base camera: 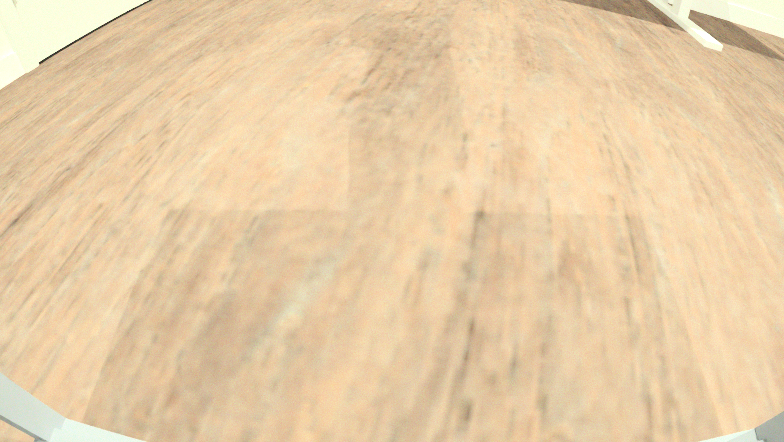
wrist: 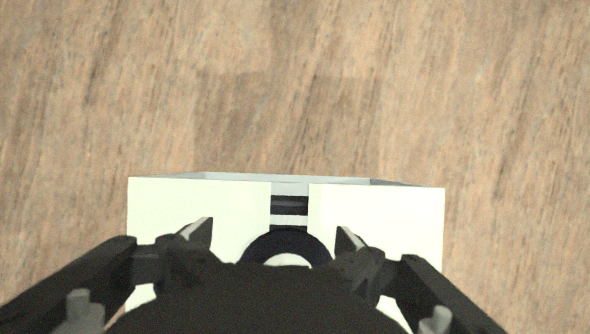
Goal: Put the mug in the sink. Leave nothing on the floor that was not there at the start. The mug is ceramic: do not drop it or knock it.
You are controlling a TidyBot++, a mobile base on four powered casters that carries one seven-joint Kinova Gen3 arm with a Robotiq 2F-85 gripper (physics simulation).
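Observation:
My gripper is open, with its two dark fingers wide apart and no object between them. In the wrist view it hangs above the white top of my own mobile base, over a dark ring with a pale centre. Neither the mug nor the sink shows in the base camera view or the wrist view.
Wood-look floor stretches ahead of the base. At the top left of the base camera view is a pale upright panel with a dark lower edge. At the top right, a white leg with a long foot stands on the floor.

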